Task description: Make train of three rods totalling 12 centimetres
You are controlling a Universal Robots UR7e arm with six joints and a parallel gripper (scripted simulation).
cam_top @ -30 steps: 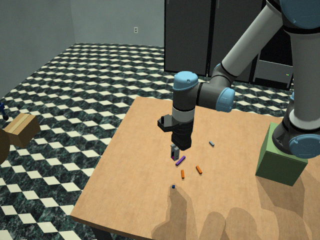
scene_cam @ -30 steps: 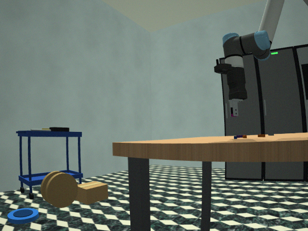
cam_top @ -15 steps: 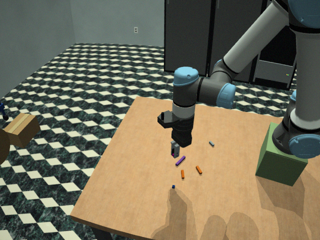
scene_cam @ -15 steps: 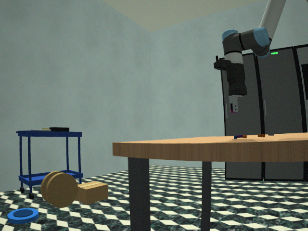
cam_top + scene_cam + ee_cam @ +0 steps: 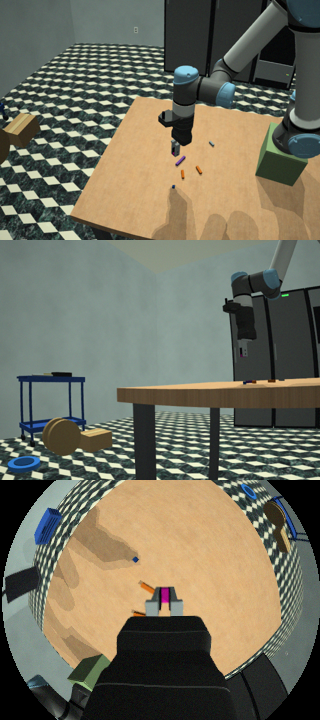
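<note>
My hand is 1 cm past the purple rod, 6 cm to the left of it and 11 cm above it. Also, from my hand: magenta rod 1 cm below; then small blue rod 3 cm behind, 8 cm to the left, 11 cm below; then grey rod 11 cm behind, 21 cm to the right, 11 cm below.
</note>
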